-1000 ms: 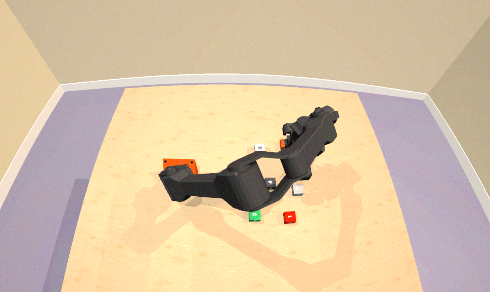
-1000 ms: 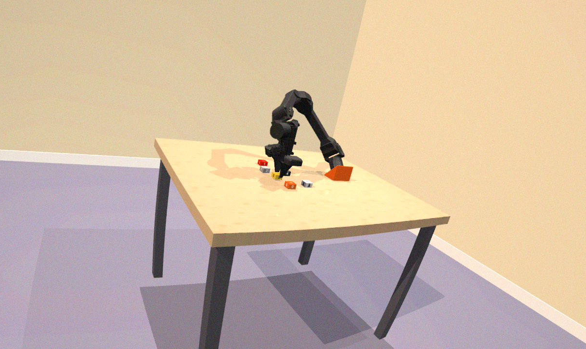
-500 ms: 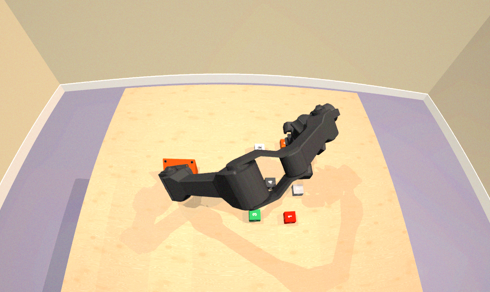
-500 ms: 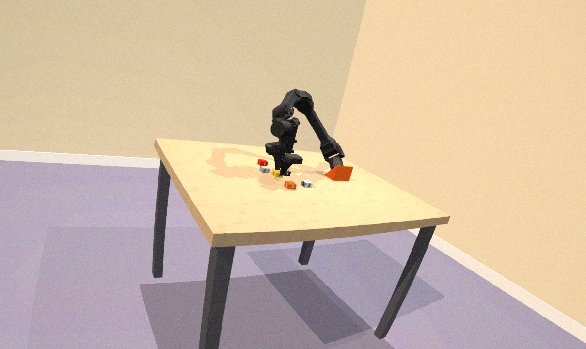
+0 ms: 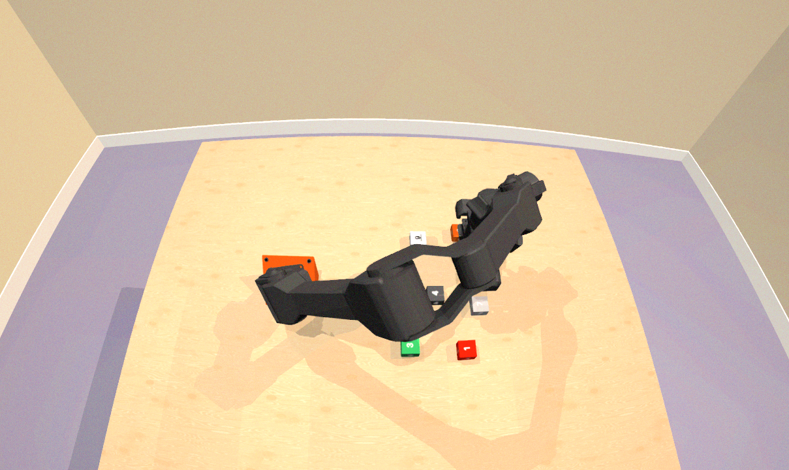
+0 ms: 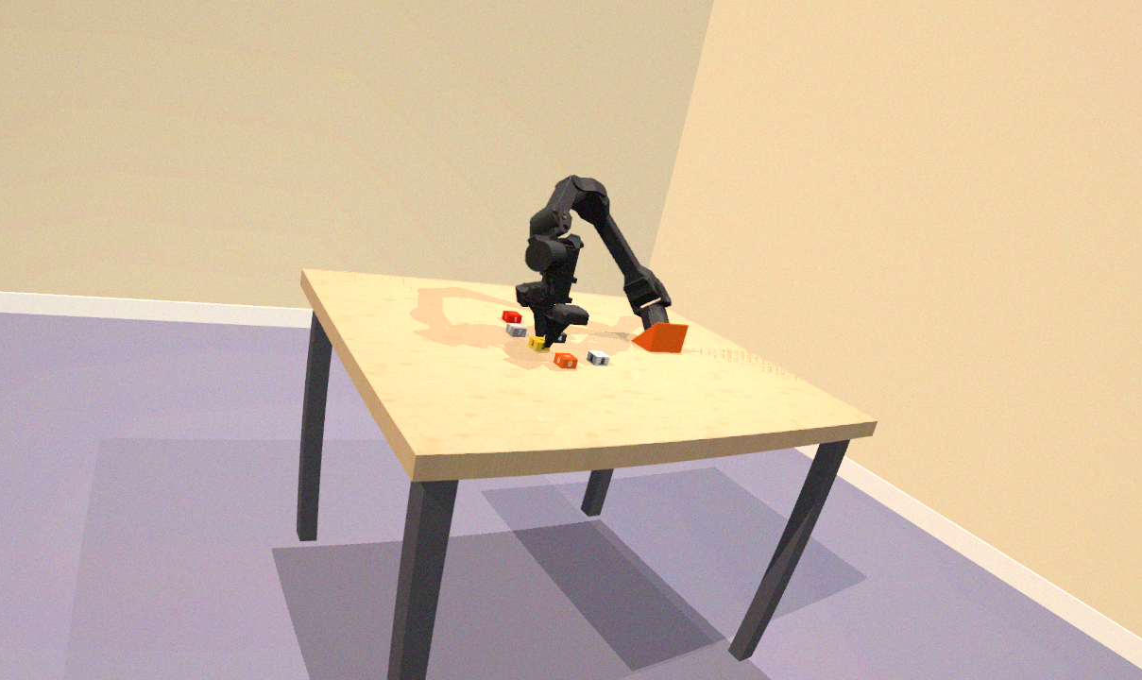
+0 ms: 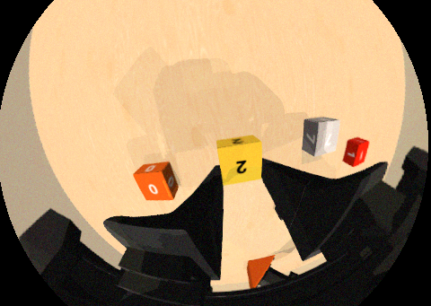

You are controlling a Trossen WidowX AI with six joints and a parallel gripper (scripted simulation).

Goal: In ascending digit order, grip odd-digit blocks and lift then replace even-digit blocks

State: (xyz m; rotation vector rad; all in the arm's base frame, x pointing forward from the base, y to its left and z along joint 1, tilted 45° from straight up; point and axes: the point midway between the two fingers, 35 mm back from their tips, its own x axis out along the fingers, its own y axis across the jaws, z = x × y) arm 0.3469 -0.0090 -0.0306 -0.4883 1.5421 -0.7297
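My gripper tip is now 10 mm short of the yellow block. Round my gripper tip: dark block: 80 mm behind, 60 mm to the right; then grey block: 90 mm to the right; then orange block: 80 mm to the left.
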